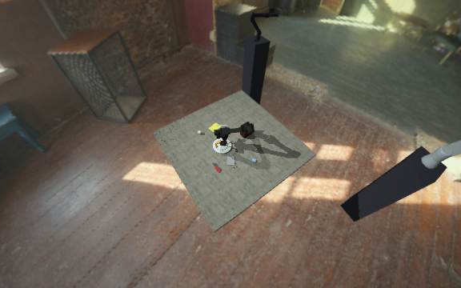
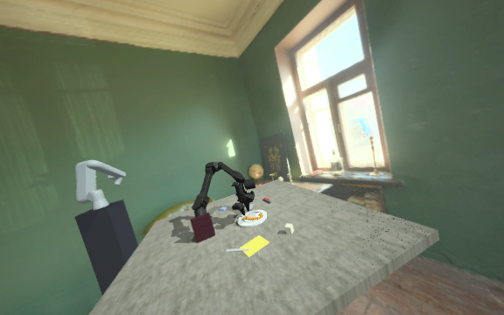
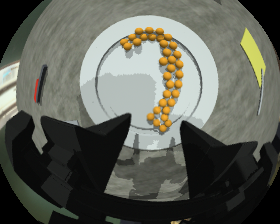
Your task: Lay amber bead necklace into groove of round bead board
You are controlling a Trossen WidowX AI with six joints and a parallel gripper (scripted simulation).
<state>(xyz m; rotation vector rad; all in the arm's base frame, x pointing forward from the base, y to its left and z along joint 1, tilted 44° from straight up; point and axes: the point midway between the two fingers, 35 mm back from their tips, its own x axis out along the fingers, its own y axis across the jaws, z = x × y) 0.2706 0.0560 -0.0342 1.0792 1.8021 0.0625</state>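
Now: gripper tip 3 cm short of the board, 1 cm to the left of it and 4 cm above it. Also, from my gripper tip: grey square (4 cm ahead, 20 cm to the left, 4 cm below); then white stick (11 cm behind, 26 cm to the right, 4 cm below); then yellow card (2 cm behind, 27 cm to the right, 4 cm below).
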